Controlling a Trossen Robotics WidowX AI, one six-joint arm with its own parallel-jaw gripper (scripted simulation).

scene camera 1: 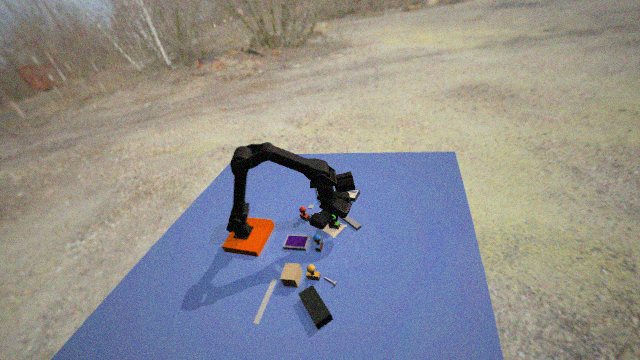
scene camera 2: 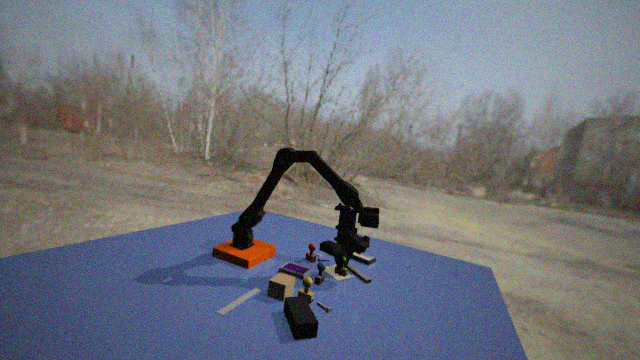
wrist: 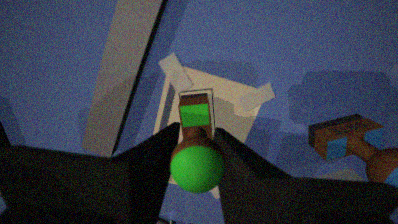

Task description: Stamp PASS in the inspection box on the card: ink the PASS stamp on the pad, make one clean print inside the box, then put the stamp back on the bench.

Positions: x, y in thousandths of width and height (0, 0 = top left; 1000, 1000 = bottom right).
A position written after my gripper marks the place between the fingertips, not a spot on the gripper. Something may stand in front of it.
I see my gripper (scene camera 2: 534, 746), a green-knobbed stamp (wrist: 496, 739) and a black block (scene camera 2: 473, 893).
The black block shows as well in scene camera 1 (scene camera 1: 488, 838). My gripper also shows in scene camera 1 (scene camera 1: 523, 621) and in the wrist view (wrist: 496, 587). The wrist view misses the black block: it is out of frame.
